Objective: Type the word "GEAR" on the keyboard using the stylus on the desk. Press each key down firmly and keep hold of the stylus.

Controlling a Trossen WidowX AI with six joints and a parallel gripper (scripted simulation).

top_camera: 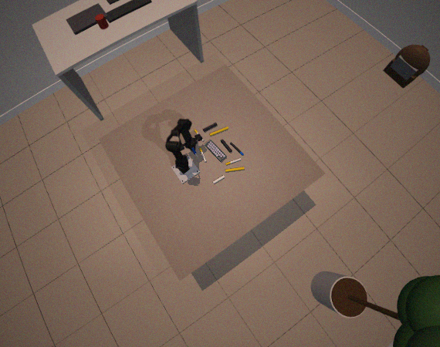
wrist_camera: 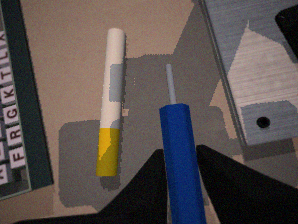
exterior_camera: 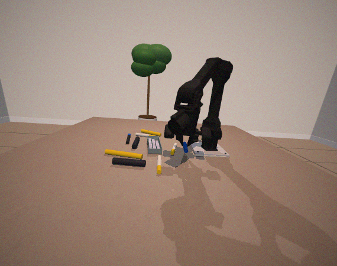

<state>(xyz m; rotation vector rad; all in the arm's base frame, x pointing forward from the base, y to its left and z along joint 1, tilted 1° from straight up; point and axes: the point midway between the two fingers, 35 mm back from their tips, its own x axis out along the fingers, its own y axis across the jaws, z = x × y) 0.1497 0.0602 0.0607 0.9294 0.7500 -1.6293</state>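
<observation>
My gripper tip is 10 mm to the left of the blue stylus. Also, from my gripper tip: yellow rod 260 mm ahead, 40 mm below; then stylus tip 10 mm behind, 50 mm to the right.
</observation>
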